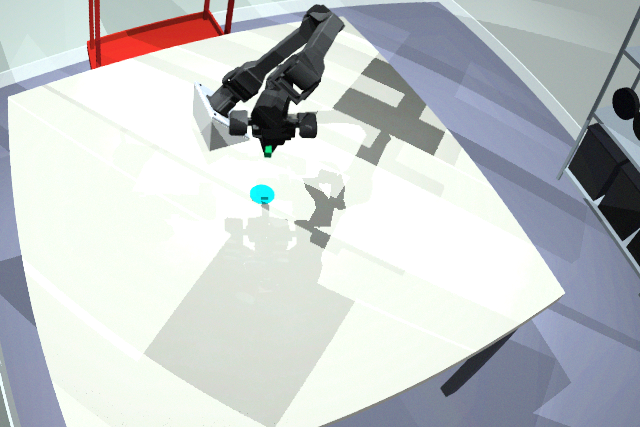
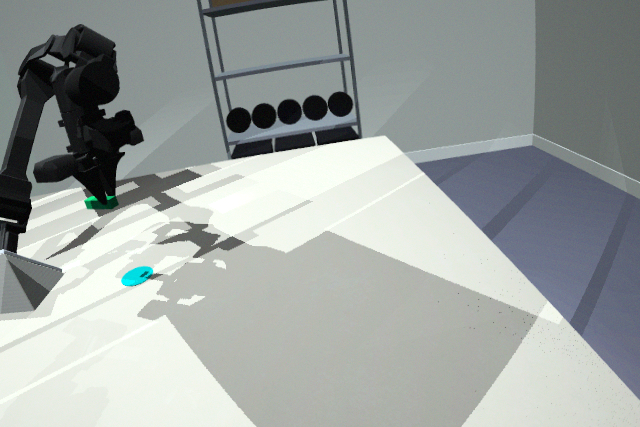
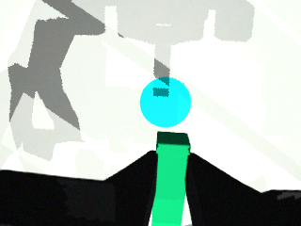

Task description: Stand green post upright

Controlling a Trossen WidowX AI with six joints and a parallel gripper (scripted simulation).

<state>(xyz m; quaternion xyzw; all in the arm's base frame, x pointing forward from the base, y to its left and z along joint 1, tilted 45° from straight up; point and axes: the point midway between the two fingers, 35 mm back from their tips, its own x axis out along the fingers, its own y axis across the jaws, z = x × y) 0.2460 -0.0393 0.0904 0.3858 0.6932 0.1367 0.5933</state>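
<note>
Right now the cyan circle is 15 cm below my gripper tip. The rest, counted from my gripper tip: green post 2 cm behind, 1 cm to the left.
</note>
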